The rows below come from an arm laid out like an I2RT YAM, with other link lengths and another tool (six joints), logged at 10 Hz.
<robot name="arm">
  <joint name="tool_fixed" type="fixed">
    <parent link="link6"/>
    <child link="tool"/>
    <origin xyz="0.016 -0.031 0.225" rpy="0 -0.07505 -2.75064"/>
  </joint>
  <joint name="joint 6" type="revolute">
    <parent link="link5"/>
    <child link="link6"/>
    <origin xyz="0.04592 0 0.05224" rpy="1.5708 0 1.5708"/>
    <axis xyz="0 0 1"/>
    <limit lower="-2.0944" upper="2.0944"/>
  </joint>
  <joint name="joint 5" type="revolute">
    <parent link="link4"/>
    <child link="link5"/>
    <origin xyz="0.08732 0.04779 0.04" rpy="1.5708 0 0"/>
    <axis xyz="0 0 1"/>
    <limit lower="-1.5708" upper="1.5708"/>
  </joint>
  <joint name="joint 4" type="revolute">
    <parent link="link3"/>
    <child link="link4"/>
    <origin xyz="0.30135 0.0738 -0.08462"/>
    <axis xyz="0 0 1"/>
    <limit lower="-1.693" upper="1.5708"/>
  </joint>
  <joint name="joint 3" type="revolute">
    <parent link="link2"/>
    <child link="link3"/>
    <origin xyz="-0.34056 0 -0.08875" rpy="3.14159 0 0"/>
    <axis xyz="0 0 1"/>
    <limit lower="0" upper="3.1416"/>
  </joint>
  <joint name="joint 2" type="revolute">
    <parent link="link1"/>
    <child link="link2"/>
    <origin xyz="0.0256 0.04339 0.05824" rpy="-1.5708 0 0"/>
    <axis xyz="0 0 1"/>
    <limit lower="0" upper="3.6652"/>
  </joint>
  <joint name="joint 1" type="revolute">
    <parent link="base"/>
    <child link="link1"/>
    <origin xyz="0 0 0.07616"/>
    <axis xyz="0 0 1"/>
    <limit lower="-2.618" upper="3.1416"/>
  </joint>
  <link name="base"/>
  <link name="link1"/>
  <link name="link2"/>
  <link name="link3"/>
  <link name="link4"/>
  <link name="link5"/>
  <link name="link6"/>
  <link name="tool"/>
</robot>
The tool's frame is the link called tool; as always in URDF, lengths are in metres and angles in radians.
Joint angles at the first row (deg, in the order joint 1, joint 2, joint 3, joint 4, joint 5, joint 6):
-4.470 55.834 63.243 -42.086 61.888 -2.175
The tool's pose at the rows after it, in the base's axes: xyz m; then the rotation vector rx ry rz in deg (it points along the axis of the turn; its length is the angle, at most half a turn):
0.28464, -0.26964, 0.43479, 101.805, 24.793, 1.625
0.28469, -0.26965, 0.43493, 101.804, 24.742, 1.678
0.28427, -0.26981, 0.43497, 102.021, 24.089, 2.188
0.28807, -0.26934, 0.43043, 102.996, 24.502, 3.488
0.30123, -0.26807, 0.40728, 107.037, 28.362, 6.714
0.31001, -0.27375, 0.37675, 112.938, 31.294, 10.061
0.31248, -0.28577, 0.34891, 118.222, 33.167, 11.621
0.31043, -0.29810, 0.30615, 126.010, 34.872, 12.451
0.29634, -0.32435, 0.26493, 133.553, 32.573, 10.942
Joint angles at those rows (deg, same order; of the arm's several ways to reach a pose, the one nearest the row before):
-4.470 55.834 63.244 -42.349 61.866 -2.152
-4.470 55.833 63.243 -42.304 61.866 -2.131
-4.470 55.833 63.242 -42.305 61.866 -1.388
-4.995 55.834 63.242 -42.347 60.052 -0.863
-8.033 55.856 63.243 -43.396 51.833 -0.843
-14.108 56.402 63.242 -44.381 40.927 -0.929
-21.038 57.714 63.244 -44.840 31.418 -2.306
-28.774 60.533 63.243 -46.676 21.169 -3.179
-36.819 64.796 63.243 -47.462 14.502 -3.770

